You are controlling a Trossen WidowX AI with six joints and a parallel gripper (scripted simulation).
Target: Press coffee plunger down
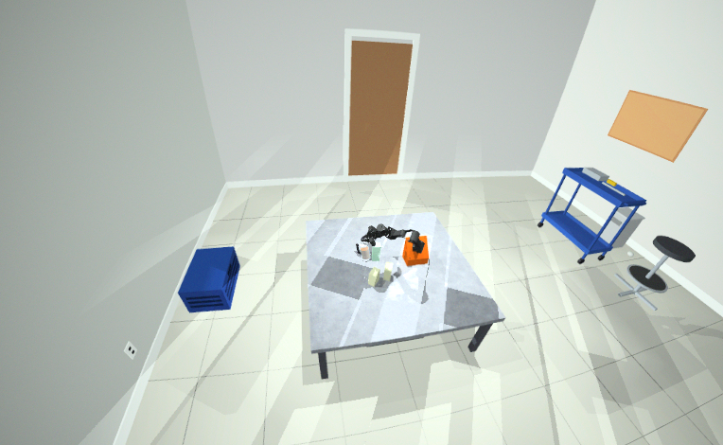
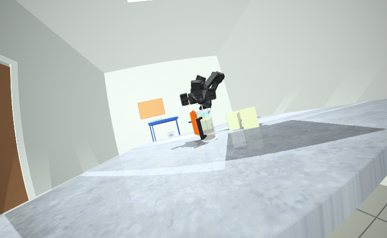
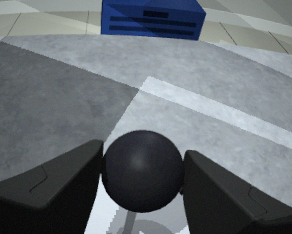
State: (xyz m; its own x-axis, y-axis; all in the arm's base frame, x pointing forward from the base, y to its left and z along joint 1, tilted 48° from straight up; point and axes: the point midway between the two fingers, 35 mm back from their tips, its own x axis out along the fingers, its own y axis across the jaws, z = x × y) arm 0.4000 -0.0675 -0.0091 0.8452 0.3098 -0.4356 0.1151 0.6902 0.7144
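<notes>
Now: the glass coffee press 1 cm behind my gripper tip, 1 cm to the right of it and 10 cm below it. Round my gripper tip: pale green bottle: 12 cm behind, 2 cm to the left, 12 cm below.
</notes>
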